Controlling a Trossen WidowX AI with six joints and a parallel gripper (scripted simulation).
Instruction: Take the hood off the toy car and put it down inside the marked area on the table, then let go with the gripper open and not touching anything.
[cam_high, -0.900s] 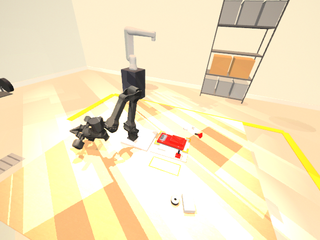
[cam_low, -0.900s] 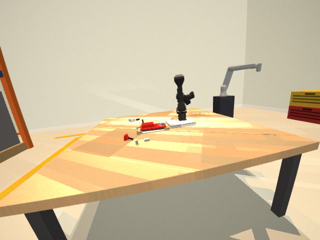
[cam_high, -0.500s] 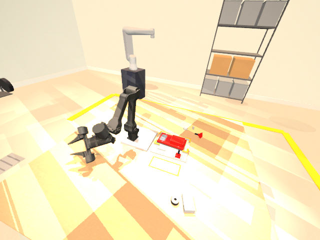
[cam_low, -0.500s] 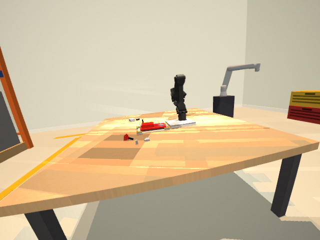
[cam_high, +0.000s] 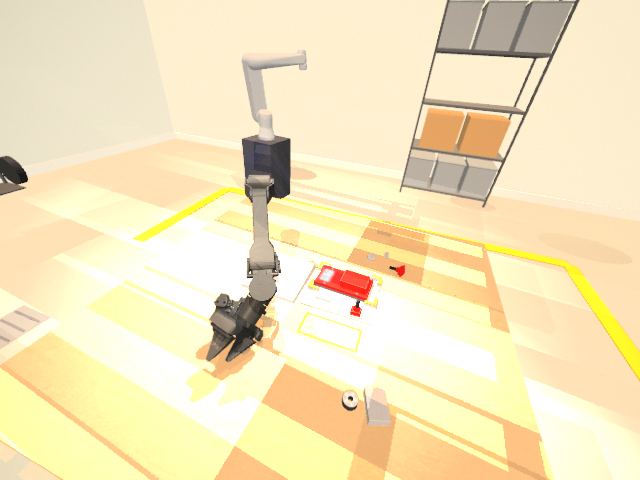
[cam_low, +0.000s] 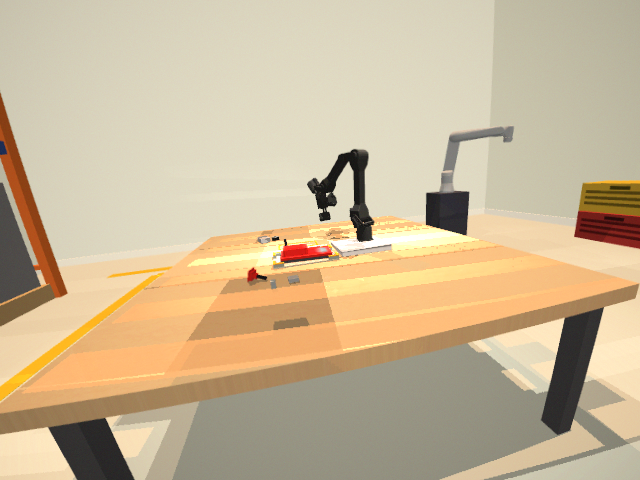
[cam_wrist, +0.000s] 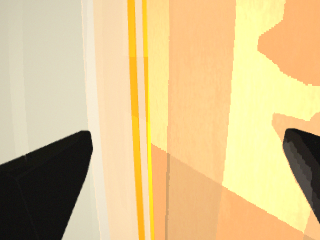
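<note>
Right now the hood is 51 cm to the left of my gripper tip, 15 cm ahead of it and 8 cm below it. Round my gripper tip: wheel 29 cm ahead, 13 cm to the left, 11 cm below.
</note>
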